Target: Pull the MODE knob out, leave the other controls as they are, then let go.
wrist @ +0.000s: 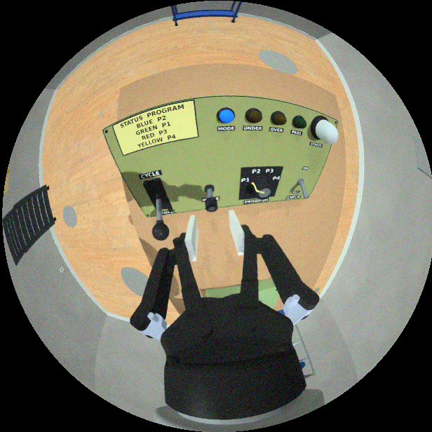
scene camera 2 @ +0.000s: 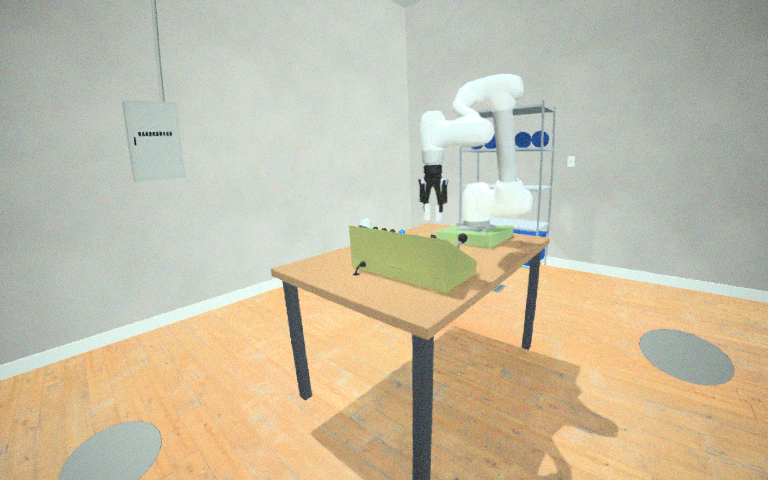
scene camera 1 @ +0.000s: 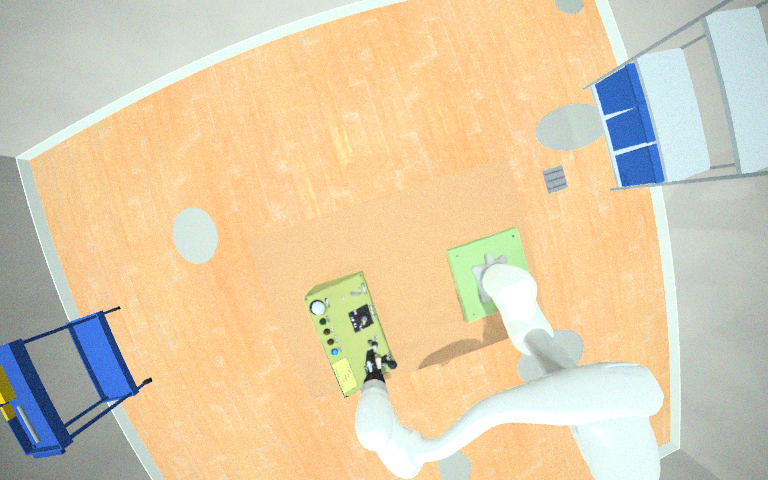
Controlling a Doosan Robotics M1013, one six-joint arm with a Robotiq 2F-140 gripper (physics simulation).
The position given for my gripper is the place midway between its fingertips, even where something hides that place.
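My gripper is visible at (scene camera 2: 433, 220) and (wrist: 212, 221).
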